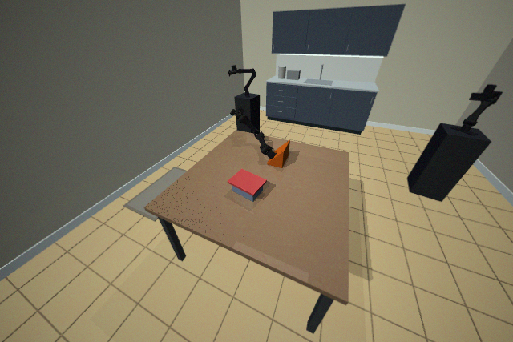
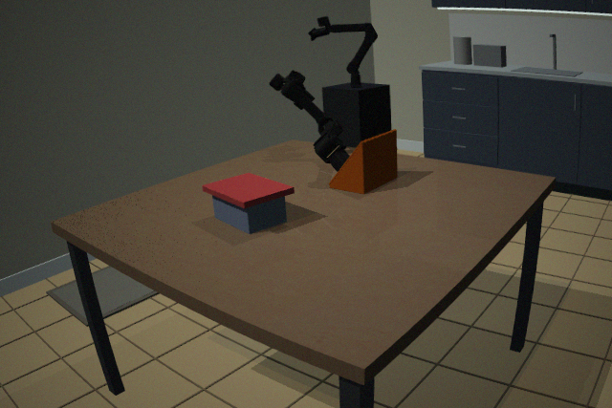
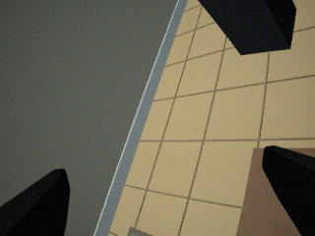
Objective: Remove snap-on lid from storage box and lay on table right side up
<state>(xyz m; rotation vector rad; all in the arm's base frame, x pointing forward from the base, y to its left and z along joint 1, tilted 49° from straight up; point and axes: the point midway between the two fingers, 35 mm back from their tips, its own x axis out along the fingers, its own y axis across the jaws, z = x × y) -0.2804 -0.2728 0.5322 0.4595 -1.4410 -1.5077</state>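
The red lid lies 700 mm ahead of my gripper tip, 600 mm to the left of it and 140 mm below it. Round my gripper tip: grey-blue storage box (700 mm ahead, 600 mm to the left, 190 mm below).
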